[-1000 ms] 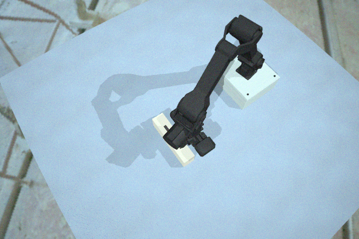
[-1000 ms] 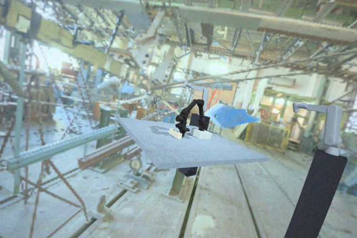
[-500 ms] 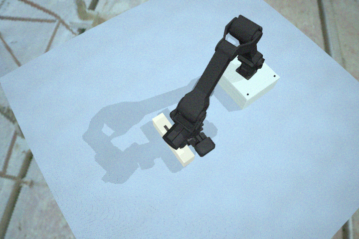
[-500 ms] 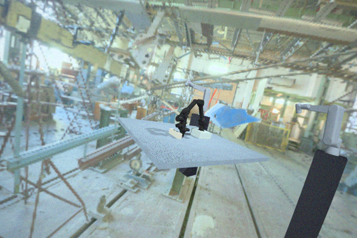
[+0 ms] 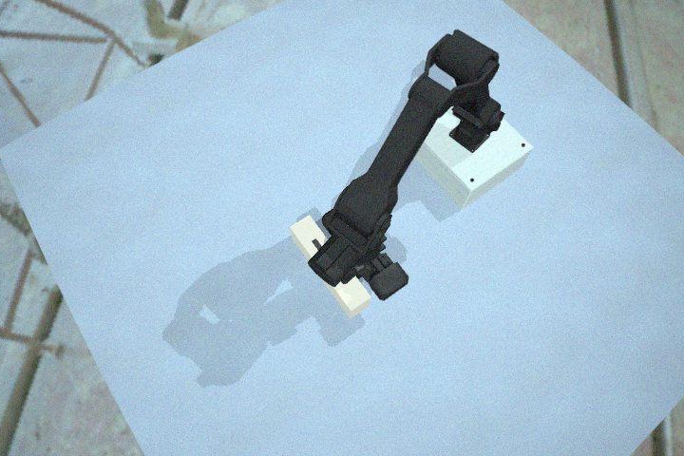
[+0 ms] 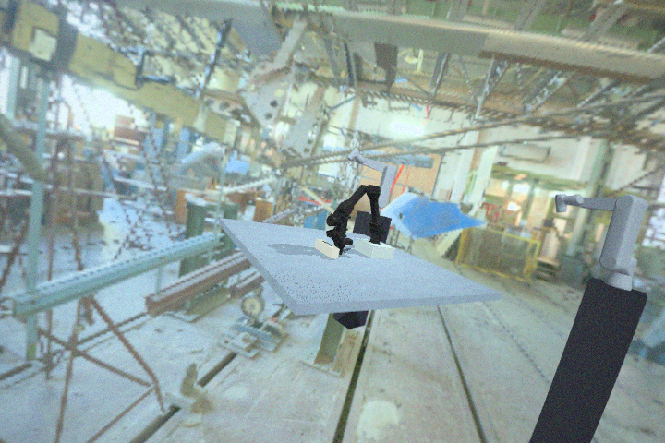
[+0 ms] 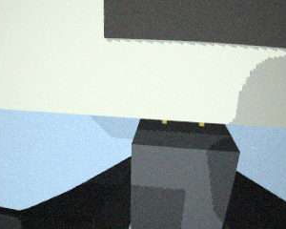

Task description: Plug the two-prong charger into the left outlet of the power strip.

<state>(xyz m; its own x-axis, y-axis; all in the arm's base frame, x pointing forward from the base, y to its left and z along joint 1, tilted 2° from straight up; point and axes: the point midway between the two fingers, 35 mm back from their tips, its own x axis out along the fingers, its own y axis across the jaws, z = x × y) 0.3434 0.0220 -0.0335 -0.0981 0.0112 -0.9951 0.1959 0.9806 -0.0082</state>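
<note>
The dark grey charger is 2 cm ahead of my gripper tip and 1 cm above it.
</note>
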